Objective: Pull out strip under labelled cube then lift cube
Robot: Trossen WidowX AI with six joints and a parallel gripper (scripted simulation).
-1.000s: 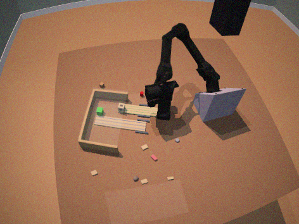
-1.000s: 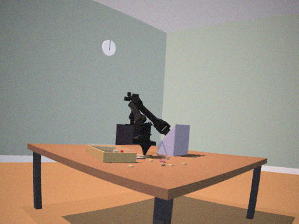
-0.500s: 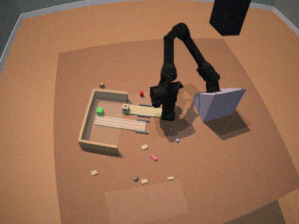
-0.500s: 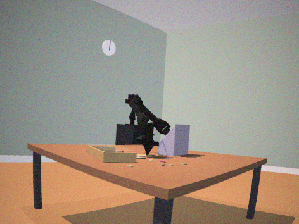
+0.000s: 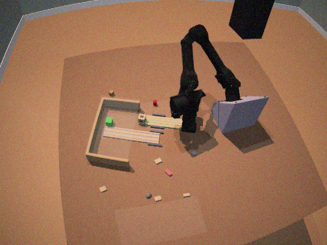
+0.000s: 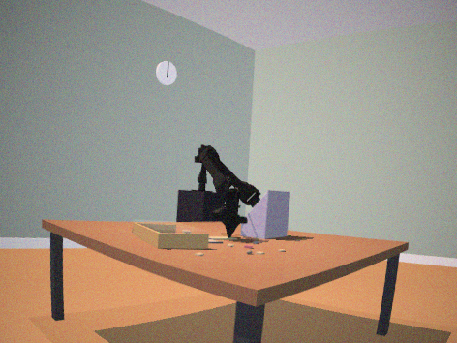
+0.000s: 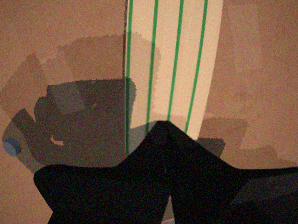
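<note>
The labelled cube lies 19 cm ahead of my gripper tip, 8 cm to the right of it and 1 cm above it. The rest, counted from my gripper tip: pink block: 17 cm ahead, 20 cm to the left; red cylinder: 10 cm ahead, 16 cm to the right, 1 cm above.
</note>
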